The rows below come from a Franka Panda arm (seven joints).
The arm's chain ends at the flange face. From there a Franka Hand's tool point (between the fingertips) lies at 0.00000 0.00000 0.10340 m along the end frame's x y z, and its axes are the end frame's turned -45 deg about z.
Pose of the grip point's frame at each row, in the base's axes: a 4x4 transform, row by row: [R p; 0 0 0 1], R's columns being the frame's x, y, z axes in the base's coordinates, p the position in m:
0.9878 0.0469 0.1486 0.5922; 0.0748 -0.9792 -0.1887 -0.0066; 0.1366 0.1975 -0.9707 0.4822; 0 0 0 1
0.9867 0.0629 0.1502 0.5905; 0.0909 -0.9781 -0.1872 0.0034; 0.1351 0.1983 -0.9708 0.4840; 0 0 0 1
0.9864 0.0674 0.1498 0.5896; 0.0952 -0.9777 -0.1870 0.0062; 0.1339 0.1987 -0.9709 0.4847; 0 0 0 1
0.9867 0.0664 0.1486 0.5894; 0.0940 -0.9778 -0.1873 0.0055; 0.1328 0.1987 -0.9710 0.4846; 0 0 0 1
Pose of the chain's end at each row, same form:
0.7316 -0.6653 0.1486 0.5768; -0.6395 -0.7453 -0.1887 0.0129; 0.2362 0.0431 -0.9707 0.5826; 0 0 0 1
0.7422 -0.6532 0.1502 0.5750; -0.6273 -0.7559 -0.1872 0.0228; 0.2357 0.0447 -0.9708 0.5844; 0 0 0 1
0.7451 -0.6498 0.1498 0.5741; -0.6240 -0.7587 -0.1870 0.0255; 0.2352 0.0458 -0.9709 0.5851; 0 0 0 1
0.7447 -0.6508 0.1486 0.5740; -0.6249 -0.7579 -0.1873 0.0249; 0.2344 0.0466 -0.9710 0.5850; 0 0 0 1

